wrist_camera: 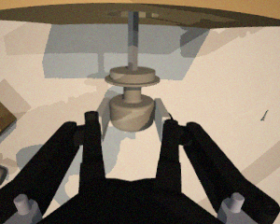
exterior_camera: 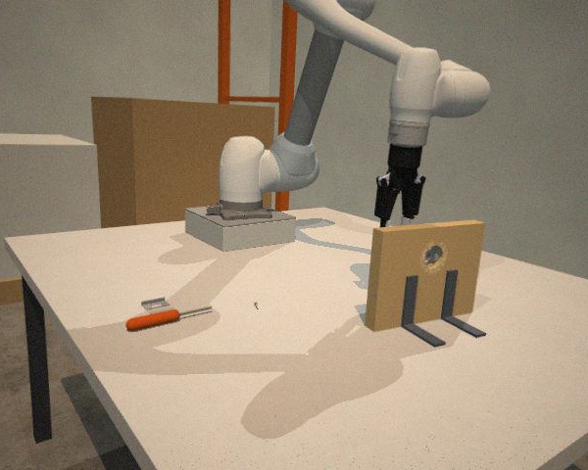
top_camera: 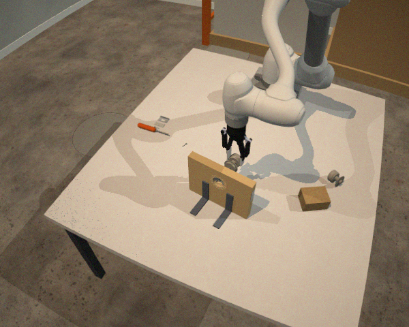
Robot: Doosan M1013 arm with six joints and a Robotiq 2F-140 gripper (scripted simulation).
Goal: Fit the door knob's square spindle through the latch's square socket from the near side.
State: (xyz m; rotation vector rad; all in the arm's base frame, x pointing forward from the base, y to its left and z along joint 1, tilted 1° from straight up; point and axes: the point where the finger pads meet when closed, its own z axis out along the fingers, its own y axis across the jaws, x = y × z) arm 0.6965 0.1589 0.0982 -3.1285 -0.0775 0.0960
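My gripper is now 120 mm short of the latch socket, 30 mm above it and 10 mm to the right of it. The rest, counted from my hand: door knob 30 mm below, 30 mm ahead; then tiny screw 340 mm to the right, 180 mm below, 70 mm behind; then wooden panel 120 mm ahead, 50 mm below, 10 mm to the left.
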